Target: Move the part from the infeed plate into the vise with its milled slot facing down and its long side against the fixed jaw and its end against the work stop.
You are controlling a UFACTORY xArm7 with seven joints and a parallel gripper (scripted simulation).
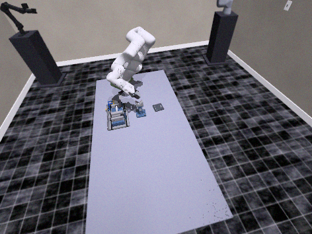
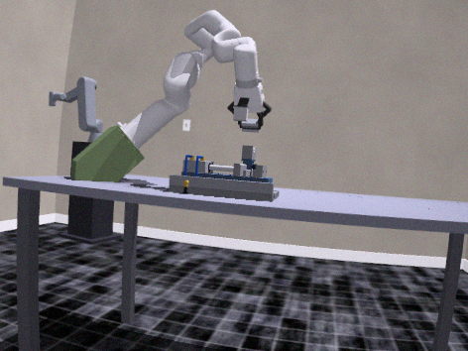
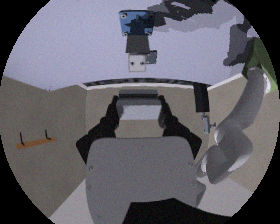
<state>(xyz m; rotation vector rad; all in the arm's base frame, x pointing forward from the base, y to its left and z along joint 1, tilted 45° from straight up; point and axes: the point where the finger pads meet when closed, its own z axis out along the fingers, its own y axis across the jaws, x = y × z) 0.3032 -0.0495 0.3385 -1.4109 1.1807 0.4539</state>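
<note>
The part lies 10 mm below my hand. Also, from my hand: air cylinder (80 mm behind, 220 mm to the right, 170 mm below); blue vise bed (10 mm ahead, 200 mm to the right, 200 mm below).
</note>
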